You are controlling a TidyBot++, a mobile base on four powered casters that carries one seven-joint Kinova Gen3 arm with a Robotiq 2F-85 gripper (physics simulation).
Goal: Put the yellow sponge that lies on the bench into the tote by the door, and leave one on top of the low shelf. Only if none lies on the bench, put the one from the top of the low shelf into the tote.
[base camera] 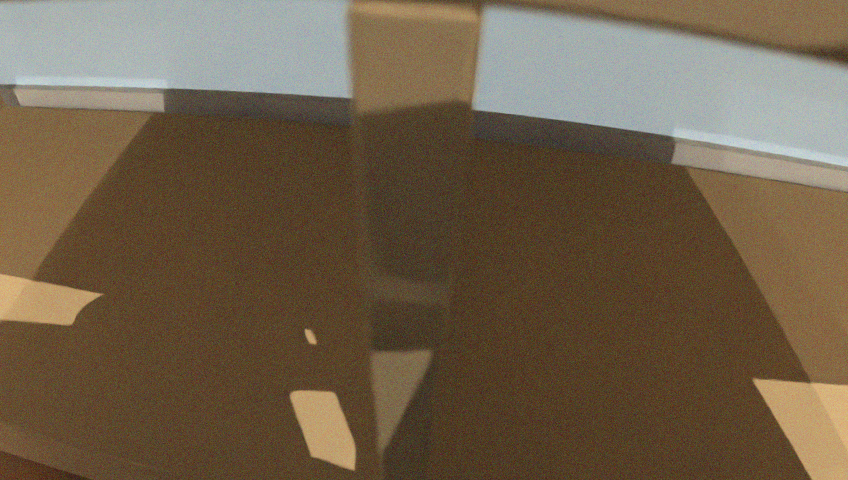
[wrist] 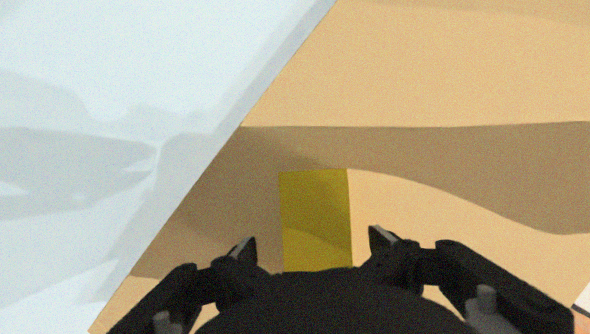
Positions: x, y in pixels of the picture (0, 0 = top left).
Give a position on a low shelf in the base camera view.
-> At 189, 290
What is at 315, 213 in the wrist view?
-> A yellow sponge.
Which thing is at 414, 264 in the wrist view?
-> The gripper.
